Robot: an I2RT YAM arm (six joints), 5 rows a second.
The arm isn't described. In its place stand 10 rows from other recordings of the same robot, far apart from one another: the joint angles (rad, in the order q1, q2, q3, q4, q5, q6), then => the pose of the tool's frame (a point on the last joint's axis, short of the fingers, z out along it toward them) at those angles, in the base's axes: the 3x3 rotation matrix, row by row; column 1 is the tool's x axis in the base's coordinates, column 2 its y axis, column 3 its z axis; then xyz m.
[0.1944, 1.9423, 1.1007, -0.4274, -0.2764, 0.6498] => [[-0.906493 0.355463 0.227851], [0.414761 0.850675 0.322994], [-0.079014 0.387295 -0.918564]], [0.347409 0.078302 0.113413]
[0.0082, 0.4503, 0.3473, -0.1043, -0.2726, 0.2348] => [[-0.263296 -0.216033 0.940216], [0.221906 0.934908 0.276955], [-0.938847 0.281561 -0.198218]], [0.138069 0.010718 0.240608]
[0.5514, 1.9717, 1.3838, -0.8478, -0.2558, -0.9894] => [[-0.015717 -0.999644 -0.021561], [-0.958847 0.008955 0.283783], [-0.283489 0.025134 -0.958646]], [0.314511 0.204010 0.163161]
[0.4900, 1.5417, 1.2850, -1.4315, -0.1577, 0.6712] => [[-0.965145 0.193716 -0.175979], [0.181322 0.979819 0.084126], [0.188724 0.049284 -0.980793]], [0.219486 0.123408 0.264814]
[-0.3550, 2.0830, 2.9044, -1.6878, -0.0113, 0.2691] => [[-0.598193 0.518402 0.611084], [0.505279 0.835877 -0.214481], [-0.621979 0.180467 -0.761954]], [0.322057 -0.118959 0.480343]
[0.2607, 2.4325, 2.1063, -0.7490, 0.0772, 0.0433] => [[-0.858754 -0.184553 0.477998], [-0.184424 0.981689 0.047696], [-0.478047 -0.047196 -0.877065]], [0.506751 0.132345 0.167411]
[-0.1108, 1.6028, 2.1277, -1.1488, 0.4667, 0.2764] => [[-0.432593 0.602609 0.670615], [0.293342 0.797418 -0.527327], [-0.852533 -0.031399 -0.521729]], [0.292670 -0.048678 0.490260]
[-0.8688, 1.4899, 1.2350, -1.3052, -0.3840, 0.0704] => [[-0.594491 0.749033 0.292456], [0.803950 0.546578 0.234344], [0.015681 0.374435 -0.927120]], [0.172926 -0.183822 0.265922]
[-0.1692, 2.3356, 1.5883, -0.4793, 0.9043, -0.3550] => [[-0.997106 0.020222 0.073282], [-0.047667 0.584630 -0.809898], [-0.059220 -0.811048 -0.581975]], [0.444464 -0.104316 0.091100]
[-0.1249, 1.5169, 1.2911, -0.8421, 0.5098, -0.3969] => [[-0.934027 -0.020554 0.356609], [-0.222785 0.813891 -0.536608], [-0.279212 -0.580654 -0.764776]], [0.304065 -0.055685 0.288679]
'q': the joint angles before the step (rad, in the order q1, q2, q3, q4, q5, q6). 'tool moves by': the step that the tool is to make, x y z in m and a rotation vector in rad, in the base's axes. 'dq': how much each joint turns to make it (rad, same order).
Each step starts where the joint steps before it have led.
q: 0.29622, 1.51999, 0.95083, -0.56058, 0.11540, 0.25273
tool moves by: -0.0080, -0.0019, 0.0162, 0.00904, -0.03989, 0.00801
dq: 0.00182, -0.06483, -0.00016, -0.02308, -0.00004, -0.00694
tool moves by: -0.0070, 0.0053, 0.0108, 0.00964, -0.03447, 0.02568
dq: 0.02571, -0.04274, -0.00003, -0.00687, 0.00121, -0.00063
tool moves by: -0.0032, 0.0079, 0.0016, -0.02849, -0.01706, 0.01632
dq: 0.03537, -0.00521, 0.00011, 0.00118, 0.03772, 0.00029
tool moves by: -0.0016, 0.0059, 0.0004, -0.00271, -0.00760, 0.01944
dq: 0.02262, -0.00018, -0.00001, 0.00591, 0.00616, 0.00009
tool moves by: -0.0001, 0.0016, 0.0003, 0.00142, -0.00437, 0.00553
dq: 0.00549, 0.00013, 0.00028, 0.00447, 0.00026, -0.00020
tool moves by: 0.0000, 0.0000, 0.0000, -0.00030, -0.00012, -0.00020
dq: 0.00005, 0.00001, 0.00000, 0.00000, 0.00041, 0.00005
